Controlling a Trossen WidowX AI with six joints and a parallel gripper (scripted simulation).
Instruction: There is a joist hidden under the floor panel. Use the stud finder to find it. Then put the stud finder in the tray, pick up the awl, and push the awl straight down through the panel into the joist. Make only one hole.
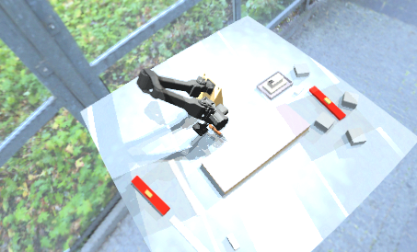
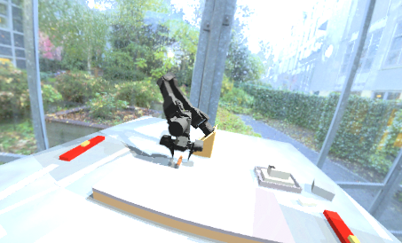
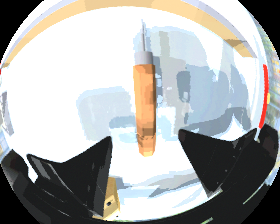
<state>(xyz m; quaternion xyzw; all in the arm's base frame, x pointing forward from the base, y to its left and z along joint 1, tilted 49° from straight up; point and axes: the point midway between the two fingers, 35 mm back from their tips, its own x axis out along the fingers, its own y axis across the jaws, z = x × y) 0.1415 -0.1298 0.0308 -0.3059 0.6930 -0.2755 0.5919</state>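
My gripper tip is 6 cm short of the awl and 1 cm to the right of it. Round my gripper tip: tray 43 cm to the left, 2 cm ahead, 1 cm above; stud finder 41 cm to the left, 5 cm above, 2 cm ahead; light 40 cm to the left, 6 cm above, 2 cm ahead.
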